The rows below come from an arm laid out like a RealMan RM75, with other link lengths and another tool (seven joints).
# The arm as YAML. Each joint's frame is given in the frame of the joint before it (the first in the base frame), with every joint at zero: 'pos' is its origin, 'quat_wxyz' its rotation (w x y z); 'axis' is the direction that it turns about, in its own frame. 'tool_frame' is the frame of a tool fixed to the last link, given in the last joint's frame.
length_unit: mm
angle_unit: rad
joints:
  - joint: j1
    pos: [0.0, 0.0, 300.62]
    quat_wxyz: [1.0, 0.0, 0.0, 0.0]
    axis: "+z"
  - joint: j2
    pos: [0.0, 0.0, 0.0]
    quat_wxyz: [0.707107, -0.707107, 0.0, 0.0]
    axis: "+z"
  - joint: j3
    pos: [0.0, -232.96, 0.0]
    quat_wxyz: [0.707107, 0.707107, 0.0, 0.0]
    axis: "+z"
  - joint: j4
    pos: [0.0, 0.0, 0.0]
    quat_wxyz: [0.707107, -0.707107, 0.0, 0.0]
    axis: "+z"
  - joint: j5
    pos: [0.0, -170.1, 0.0]
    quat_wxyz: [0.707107, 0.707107, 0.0, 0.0]
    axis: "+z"
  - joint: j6
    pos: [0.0, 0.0, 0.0]
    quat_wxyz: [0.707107, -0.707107, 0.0, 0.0]
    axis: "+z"
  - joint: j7
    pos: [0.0, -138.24, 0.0]
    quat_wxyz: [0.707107, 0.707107, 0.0, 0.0]
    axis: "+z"
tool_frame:
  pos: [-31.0, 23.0, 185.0]
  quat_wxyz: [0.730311, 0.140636, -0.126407, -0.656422]
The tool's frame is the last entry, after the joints.
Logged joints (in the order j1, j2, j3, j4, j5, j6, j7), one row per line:
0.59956 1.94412 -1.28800 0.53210 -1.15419 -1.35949 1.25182
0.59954 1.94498 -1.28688 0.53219 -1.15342 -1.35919 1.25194
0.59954 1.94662 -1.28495 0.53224 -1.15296 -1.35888 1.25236
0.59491 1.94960 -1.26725 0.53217 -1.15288 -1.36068 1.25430
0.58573 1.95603 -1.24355 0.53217 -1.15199 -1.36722 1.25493
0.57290 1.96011 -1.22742 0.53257 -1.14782 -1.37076 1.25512
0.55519 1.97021 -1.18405 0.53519 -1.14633 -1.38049 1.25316
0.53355 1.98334 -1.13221 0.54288 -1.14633 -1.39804 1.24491
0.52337 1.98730 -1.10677 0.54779 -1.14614 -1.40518 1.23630
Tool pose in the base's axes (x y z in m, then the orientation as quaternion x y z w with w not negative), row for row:
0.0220 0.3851 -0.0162 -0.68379 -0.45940 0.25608 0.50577
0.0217 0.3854 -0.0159 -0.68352 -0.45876 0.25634 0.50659
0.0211 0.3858 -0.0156 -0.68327 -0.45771 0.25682 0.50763
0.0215 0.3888 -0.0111 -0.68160 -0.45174 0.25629 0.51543
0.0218 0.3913 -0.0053 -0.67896 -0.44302 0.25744 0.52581
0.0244 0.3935 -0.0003 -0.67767 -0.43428 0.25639 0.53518
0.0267 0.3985 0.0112 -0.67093 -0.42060 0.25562 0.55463
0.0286 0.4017 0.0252 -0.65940 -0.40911 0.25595 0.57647
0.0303 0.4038 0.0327 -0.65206 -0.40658 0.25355 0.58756
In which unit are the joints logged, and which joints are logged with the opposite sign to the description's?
The joints are logged in radians. Opposite sign: j4.
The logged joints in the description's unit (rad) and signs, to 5 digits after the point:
0.59956 1.94412 -1.28800 -0.53210 -1.15419 -1.35949 1.25182
0.59954 1.94498 -1.28688 -0.53219 -1.15342 -1.35919 1.25194
0.59954 1.94662 -1.28495 -0.53224 -1.15296 -1.35888 1.25236
0.59491 1.94960 -1.26725 -0.53217 -1.15288 -1.36068 1.25430
0.58573 1.95603 -1.24355 -0.53217 -1.15199 -1.36722 1.25493
0.57290 1.96011 -1.22742 -0.53257 -1.14782 -1.37076 1.25512
0.55519 1.97021 -1.18405 -0.53519 -1.14633 -1.38049 1.25316
0.53355 1.98334 -1.13221 -0.54288 -1.14633 -1.39804 1.24491
0.52337 1.98730 -1.10677 -0.54779 -1.14614 -1.40518 1.23630

